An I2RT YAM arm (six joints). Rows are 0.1 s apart.
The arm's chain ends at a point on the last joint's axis. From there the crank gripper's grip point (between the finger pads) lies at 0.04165 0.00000 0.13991 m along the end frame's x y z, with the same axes.
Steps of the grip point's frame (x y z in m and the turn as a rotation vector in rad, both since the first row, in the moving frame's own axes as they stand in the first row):
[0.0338, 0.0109, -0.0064, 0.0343, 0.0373, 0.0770]
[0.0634, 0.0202, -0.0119, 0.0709, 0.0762, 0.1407]
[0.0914, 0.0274, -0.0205, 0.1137, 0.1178, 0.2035]
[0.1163, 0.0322, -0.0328, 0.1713, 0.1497, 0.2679]
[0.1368, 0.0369, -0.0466, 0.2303, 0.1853, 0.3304]
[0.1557, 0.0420, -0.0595, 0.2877, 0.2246, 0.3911]
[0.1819, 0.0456, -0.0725, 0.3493, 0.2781, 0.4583]
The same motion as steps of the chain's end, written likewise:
[0.0286, 0.0123, -0.0047, 0.0343, 0.0373, 0.0770]
[0.0526, 0.0234, -0.0082, 0.0709, 0.0762, 0.1407]
[0.0746, 0.0328, -0.0143, 0.1137, 0.1178, 0.2035]
[0.0945, 0.0414, -0.0241, 0.1713, 0.1497, 0.2679]
[0.1094, 0.0497, -0.0347, 0.2303, 0.1853, 0.3304]
[0.1222, 0.0575, -0.0438, 0.2877, 0.2246, 0.3911]
[0.1406, 0.0628, -0.0514, 0.3493, 0.2781, 0.4583]

